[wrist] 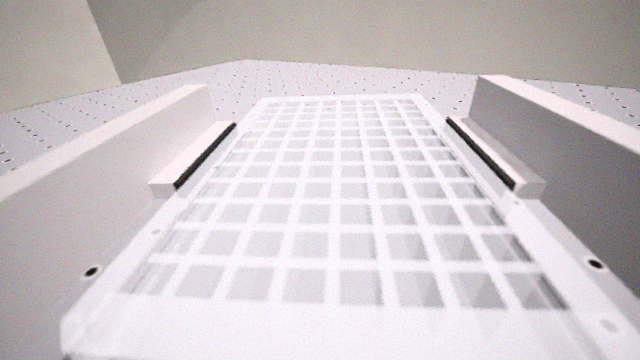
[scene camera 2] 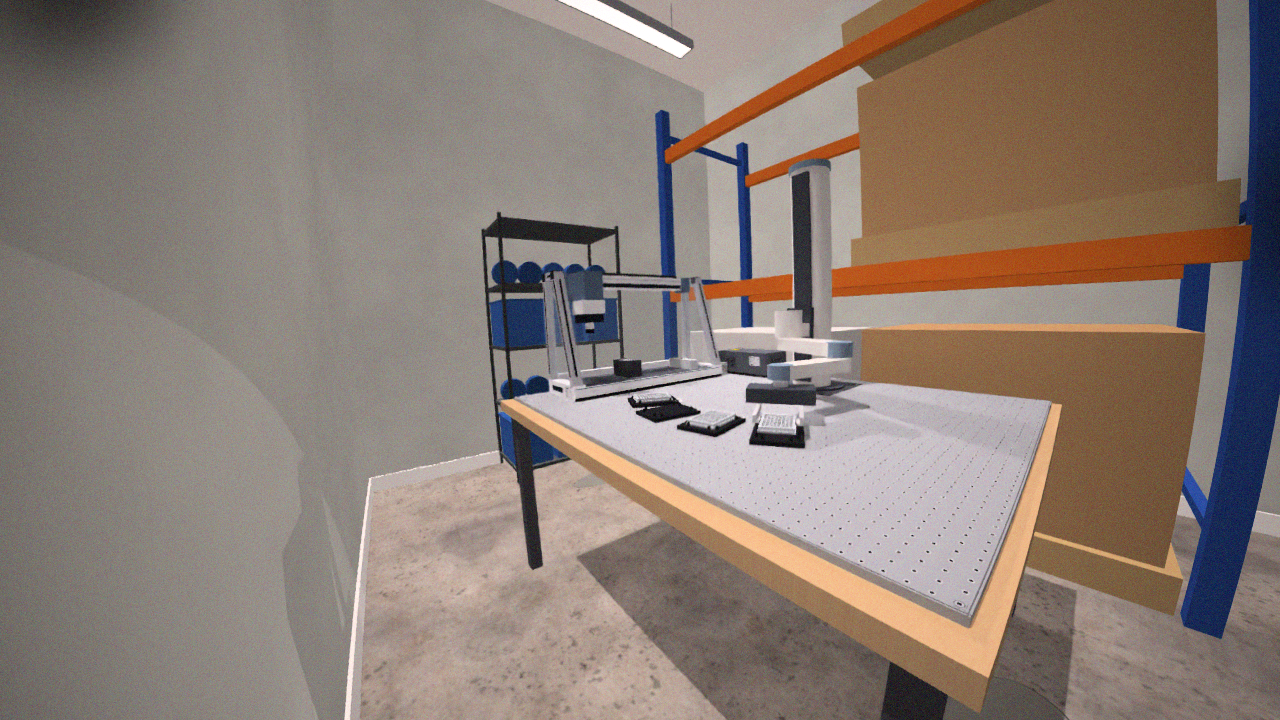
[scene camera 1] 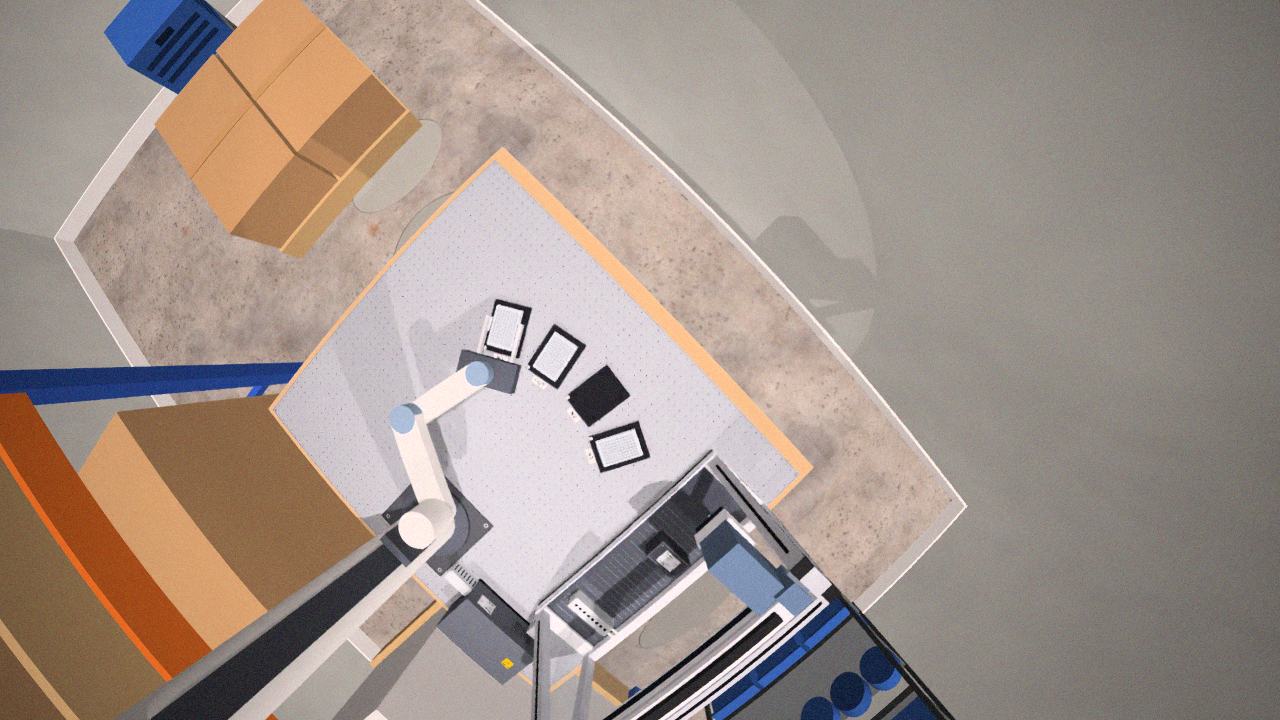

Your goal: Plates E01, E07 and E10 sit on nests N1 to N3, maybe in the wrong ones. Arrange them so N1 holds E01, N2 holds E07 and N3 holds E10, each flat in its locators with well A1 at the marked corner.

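Frame: origin at the arm's base, x ahead, y left, z up, level; metres.
Seen in the pictures: gripper, fingertip midpoint: (wrist: 337,106) (scene camera 2: 777,420) (scene camera 1: 505,319).
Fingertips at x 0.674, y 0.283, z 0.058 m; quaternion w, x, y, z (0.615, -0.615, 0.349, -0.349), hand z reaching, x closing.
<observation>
Pixels of each thing's middle, then the offset from my fingertips to it. "pt": a spot on its surface instead. Level surfaces: height alone.
- white 96-well plate, body centre: (wrist: 337,167) (scene camera 2: 777,423) (scene camera 1: 504,327) dy -0.012, dx -0.021, dz -0.013 m
- second plate, body centre: (scene camera 2: 712,418) (scene camera 1: 554,356) dy -0.184, dx +0.029, dz -0.026 m
- neighbouring nest, surface spot: (scene camera 2: 701,430) (scene camera 1: 565,331) pt dy -0.151, dx +0.104, dz -0.034 m
- following black nest, body centre: (scene camera 1: 597,396) (scene camera 2: 667,410) dy -0.362, dx +0.038, dz -0.034 m
- third plate, body centre: (scene camera 1: 619,448) (scene camera 2: 652,397) dy -0.523, dx -0.025, dz -0.026 m
- far nest, surface spot: (scene camera 1: 644,440) pt dy -0.560, dx +0.046, dz -0.034 m
- grey controller box, surface spot: (scene camera 1: 487,626) pt dy -0.645, dx -0.735, dz +0.070 m
- perforated table top, surface height: dz -0.045 m
My gripper (scene camera 1: 506,333) (scene camera 2: 778,415) (wrist: 337,106) is shut on a white 96-well plate (scene camera 1: 507,323) (scene camera 2: 777,424) (wrist: 325,320), held level by its long sides. The plate is over the black nest (scene camera 1: 512,302) (scene camera 2: 776,439) at the upper-left end of the nest row in scene camera 1; I cannot tell whether it touches it. A second plate (scene camera 1: 556,355) (scene camera 2: 712,418) is in the neighbouring nest (scene camera 1: 564,330) (scene camera 2: 701,430). The following black nest (scene camera 1: 598,394) (scene camera 2: 668,411) is empty. A third plate (scene camera 1: 619,446) (scene camera 2: 654,396) is in the far nest (scene camera 1: 644,440). Plate names, nest names and marked corners are unreadable.
The gantry machine (scene camera 1: 626,559) (scene camera 2: 562,340) stands at the row's far end. A grey controller box (scene camera 1: 487,626) (scene camera 2: 751,360) is near the arm base. The perforated table top (scene camera 1: 474,223) (scene camera 2: 895,483) has a wooden edge (scene camera 1: 662,313) (scene camera 2: 716,528).
</observation>
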